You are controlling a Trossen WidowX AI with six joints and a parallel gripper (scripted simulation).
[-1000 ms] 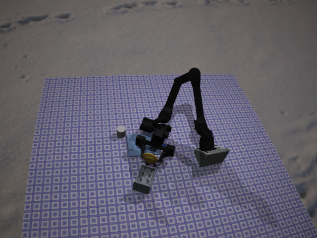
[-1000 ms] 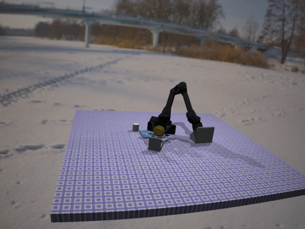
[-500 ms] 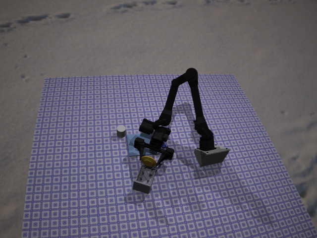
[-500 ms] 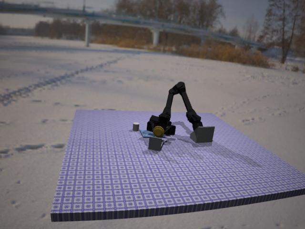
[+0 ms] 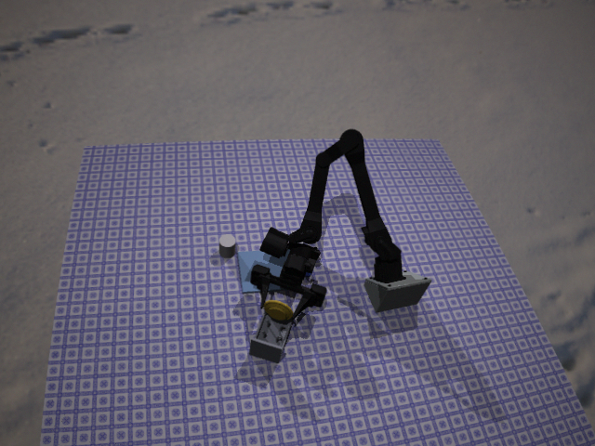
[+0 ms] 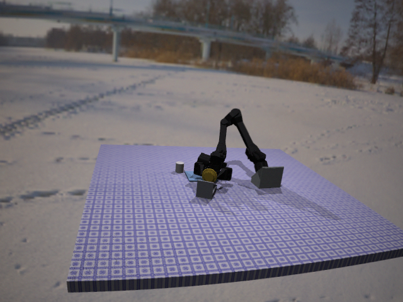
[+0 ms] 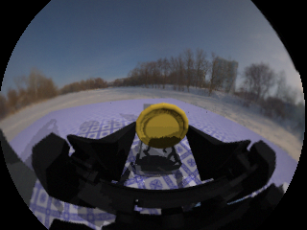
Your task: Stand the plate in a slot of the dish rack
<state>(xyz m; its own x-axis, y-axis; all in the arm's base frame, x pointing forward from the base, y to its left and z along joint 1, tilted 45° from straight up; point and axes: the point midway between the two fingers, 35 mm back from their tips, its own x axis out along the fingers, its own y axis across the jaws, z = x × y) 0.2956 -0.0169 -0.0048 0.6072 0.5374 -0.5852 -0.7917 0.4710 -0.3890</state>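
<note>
The grey dish rack lies 5 cm below my gripper tip, 2 cm to the left of it and 1 cm ahead of it. Round my gripper tip: blue spoon (15 cm to the right, 14 cm behind, 7 cm below); light blue mat (17 cm to the right, 7 cm below, 4 cm behind); yellow plate (1 cm to the right).
</note>
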